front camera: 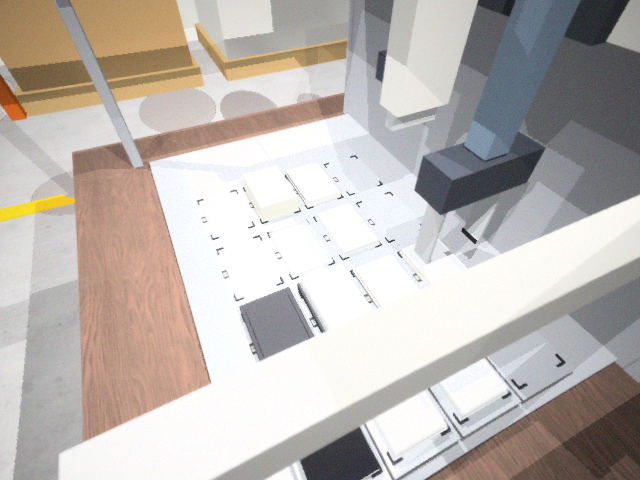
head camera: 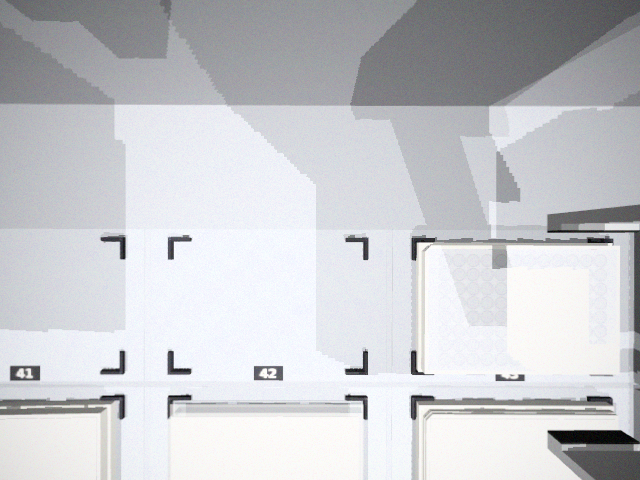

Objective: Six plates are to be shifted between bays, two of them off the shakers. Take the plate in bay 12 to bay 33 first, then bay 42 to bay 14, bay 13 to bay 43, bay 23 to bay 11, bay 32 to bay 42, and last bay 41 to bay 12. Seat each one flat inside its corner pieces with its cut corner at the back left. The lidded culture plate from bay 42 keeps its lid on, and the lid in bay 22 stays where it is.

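My gripper is open, its jaws wide apart above the right part of bay 43. A pale welled plate lies in bay 43, looking flat inside its corner pieces, with its cut corner at the back left in the head view. Bay 42 holds no plate; no plate shows in the visible part of bay 41. Plates sit in bay 32 and bay 33. In the front view a white plate stands in bay 23, a thin lid lies in bay 22, and bays 11 and 12 hold no plate.
A dark shaker top shows bare in the front view, and a black plate lies near the front. A thick pale block stands at the far left of the bays. The parked pipetting stage hangs behind. A pale beam hides several bays.
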